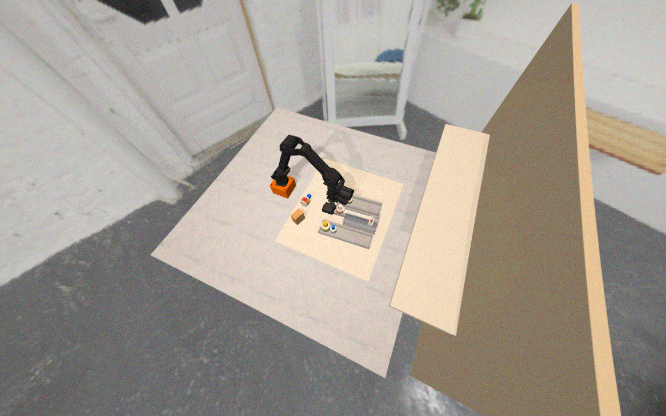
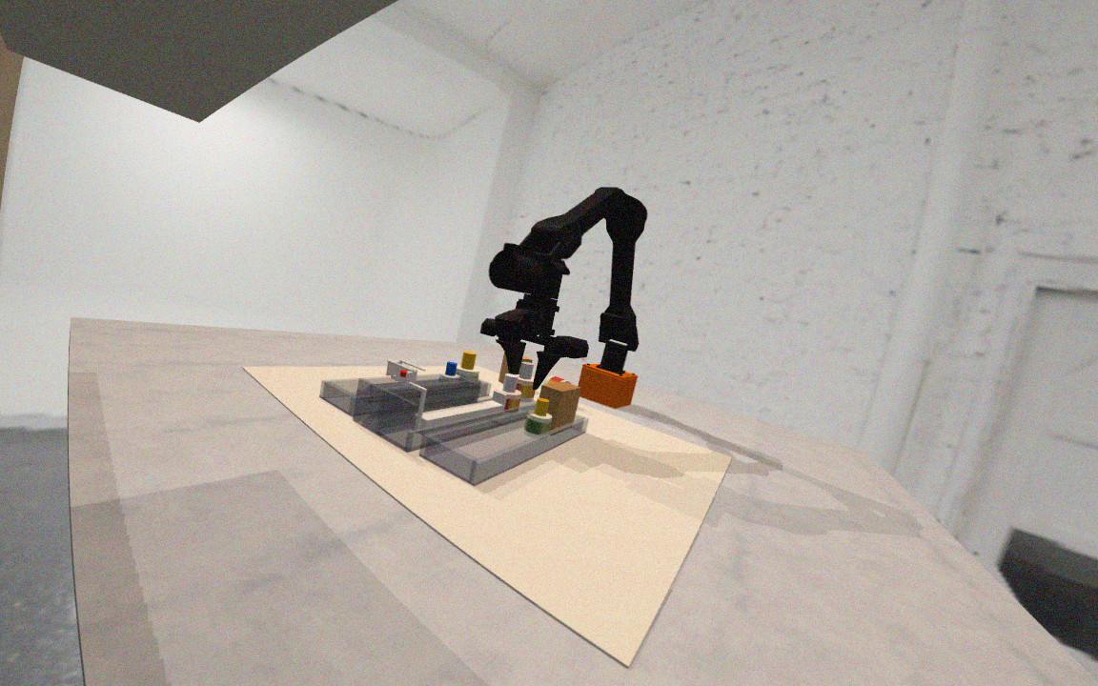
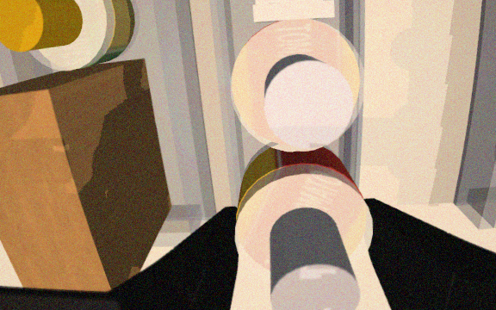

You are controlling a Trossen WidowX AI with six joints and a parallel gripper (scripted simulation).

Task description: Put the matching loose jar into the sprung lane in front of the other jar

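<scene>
Right now the brown box is 3 cm ahead of my gripper tip, 8 cm to the left of it and 1 cm below it. Round my gripper tip: sprung lane 14 cm ahead, 4 cm to the right, 3 cm below.
</scene>
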